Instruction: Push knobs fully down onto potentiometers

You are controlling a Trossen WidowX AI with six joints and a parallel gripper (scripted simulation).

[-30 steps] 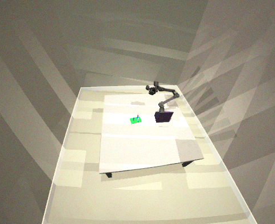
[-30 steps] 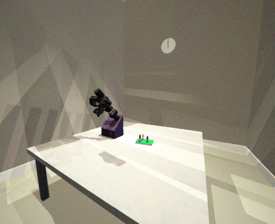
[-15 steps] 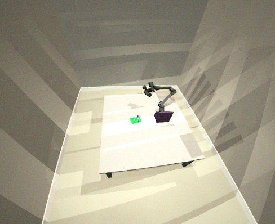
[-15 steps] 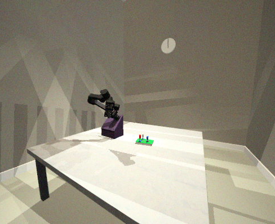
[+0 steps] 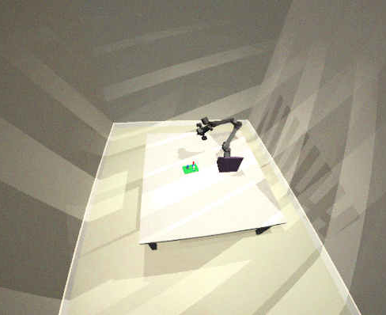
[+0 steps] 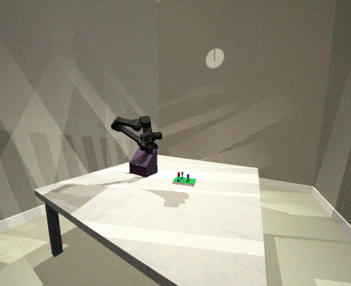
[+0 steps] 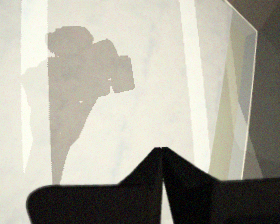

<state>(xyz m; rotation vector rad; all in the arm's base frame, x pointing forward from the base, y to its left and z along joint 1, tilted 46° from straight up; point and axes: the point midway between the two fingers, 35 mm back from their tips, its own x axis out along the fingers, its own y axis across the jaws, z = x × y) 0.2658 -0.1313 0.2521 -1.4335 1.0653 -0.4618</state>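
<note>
Now: gripper tip 290 mm to the right of the beige knob, 200 mm above it and 50 mm short of it. From my gripper tip the other things lie so: blue knob: 270 mm to the left, 200 mm below, 110 mm ahead.
</note>
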